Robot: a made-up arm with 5 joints.
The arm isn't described. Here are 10 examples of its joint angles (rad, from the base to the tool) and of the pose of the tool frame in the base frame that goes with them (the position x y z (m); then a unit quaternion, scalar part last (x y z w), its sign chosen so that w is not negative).
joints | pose
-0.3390 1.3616 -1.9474 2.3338 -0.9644 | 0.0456 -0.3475 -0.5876 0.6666 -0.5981 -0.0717 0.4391
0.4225 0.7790 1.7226 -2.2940 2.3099 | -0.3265 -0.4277 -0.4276 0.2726 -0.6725 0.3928 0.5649
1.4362 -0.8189 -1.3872 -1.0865 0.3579 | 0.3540 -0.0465 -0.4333 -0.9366 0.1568 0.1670 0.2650
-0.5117 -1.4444 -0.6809 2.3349 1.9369 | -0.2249 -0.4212 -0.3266 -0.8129 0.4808 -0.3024 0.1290
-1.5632 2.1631 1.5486 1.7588 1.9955 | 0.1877 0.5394 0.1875 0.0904 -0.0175 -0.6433 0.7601
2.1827 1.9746 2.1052 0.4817 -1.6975 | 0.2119 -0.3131 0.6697 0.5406 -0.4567 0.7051 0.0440
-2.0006 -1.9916 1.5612 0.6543 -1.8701 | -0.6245 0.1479 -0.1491 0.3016 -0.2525 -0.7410 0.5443
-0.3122 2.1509 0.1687 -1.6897 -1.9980 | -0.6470 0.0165 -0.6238 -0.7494 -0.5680 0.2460 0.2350
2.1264 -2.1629 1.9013 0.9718 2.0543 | -0.6351 -0.2597 0.4128 0.8595 -0.2622 -0.2489 0.3613
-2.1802 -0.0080 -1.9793 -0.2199 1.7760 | 0.0947 -0.3264 0.4097 0.8281 -0.1062 0.0135 0.5503
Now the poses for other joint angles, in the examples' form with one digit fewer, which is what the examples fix.
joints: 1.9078 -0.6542 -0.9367 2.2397 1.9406
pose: -0.070 0.263 0.580 0.264 -0.064 0.243 0.931
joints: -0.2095 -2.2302 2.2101 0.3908 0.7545
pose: -0.523 -0.410 -0.555 -0.806 0.084 0.558 0.177
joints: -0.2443 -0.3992 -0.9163 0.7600 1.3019
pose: 0.153 -0.141 0.624 0.463 -0.327 -0.150 0.810
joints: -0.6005 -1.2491 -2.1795 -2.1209 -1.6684
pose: 0.271 0.115 -0.111 -0.321 0.677 0.464 0.473
